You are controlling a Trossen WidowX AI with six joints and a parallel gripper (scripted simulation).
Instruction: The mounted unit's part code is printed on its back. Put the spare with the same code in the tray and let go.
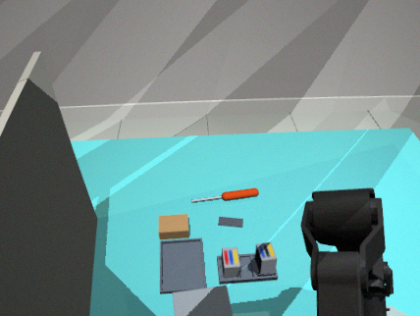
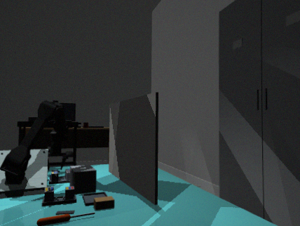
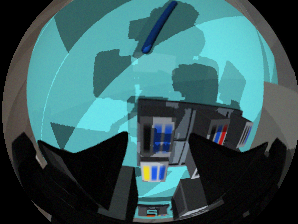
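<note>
The dark tray lies 410 mm to the right of my gripper tip, 200 mm ahead of it and 50 mm below it. From my gripper tip the other things lie so: grey rack 400 mm to the right, 50 mm below, 50 mm ahead; then tall dark panel 370 mm ahead, 190 mm to the right, 170 mm above; then grey mounted unit 220 mm to the right, 140 mm ahead.
</note>
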